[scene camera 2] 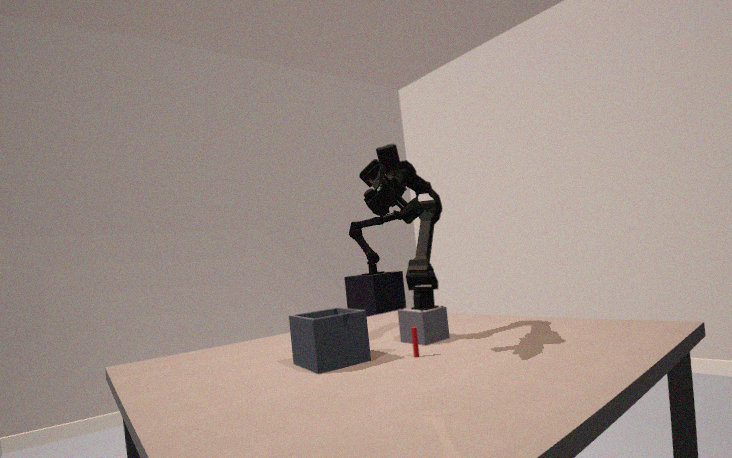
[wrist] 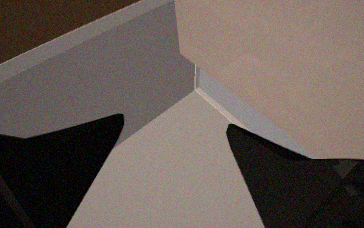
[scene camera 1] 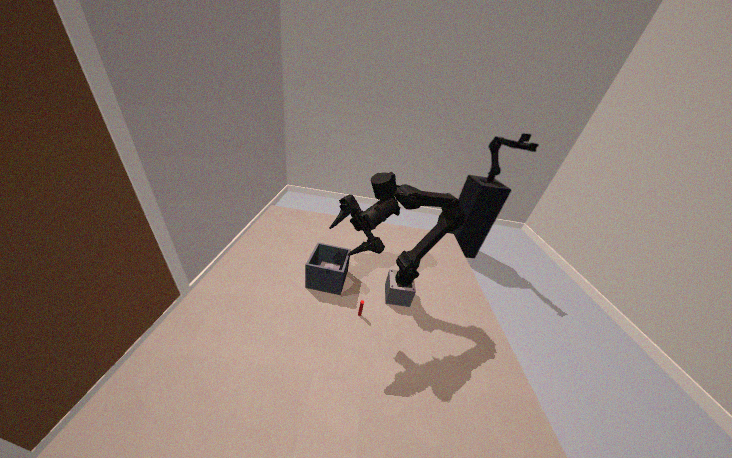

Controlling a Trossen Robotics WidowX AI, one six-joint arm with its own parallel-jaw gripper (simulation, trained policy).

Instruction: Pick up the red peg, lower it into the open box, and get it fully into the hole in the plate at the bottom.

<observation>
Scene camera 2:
gripper: 390, 201
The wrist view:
gripper: 177, 124
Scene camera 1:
gripper: 338, 242
</observation>
